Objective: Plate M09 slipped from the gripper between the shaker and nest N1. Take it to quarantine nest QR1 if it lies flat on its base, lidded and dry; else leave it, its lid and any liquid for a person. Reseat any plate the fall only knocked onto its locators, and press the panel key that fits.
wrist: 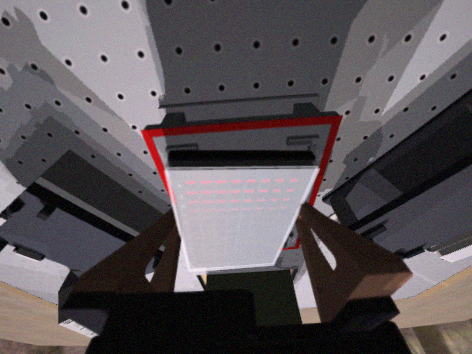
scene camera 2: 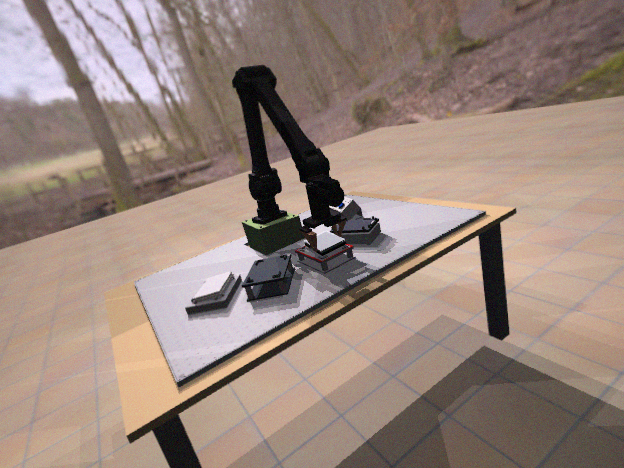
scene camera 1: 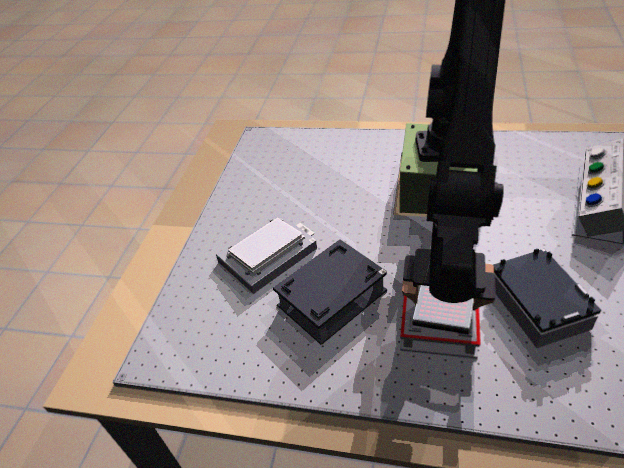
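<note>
A plate with rows of pink wells under a pale, lid-like top and a black lower edge is between my fingers. My gripper is shut on its two long sides. The plate looks level, slightly above the red-edged nest, whose two near locators show in the wrist view. A white-topped plate lies on a low grey base at the left. Nest labels are not readable; the far side of the held plate is hidden.
A dark raised stand with corner locators is left of the red-edged nest. A dark block with posts is close on its right. The key panel stands at the far right. The green arm base is behind.
</note>
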